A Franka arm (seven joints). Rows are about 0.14 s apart.
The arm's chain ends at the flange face. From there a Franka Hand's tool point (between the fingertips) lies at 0.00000 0.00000 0.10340 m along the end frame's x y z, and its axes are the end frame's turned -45 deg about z.
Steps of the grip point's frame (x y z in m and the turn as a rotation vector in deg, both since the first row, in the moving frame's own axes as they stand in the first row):
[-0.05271 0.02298 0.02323 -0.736 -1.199 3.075]
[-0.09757 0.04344 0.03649 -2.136 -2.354 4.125]
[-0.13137 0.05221 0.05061 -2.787 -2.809 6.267]
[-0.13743 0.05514 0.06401 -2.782 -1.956 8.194]
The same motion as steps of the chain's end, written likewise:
[-0.02037 0.05107 0.02326 -1.368 -0.327 3.075]
[-0.03779 0.09400 0.03665 -3.175 -0.154 4.125]
[-0.05556 0.12269 0.05086 -3.957 -0.016 6.267]
[-0.05881 0.13007 0.06419 -3.350 0.584 8.194]

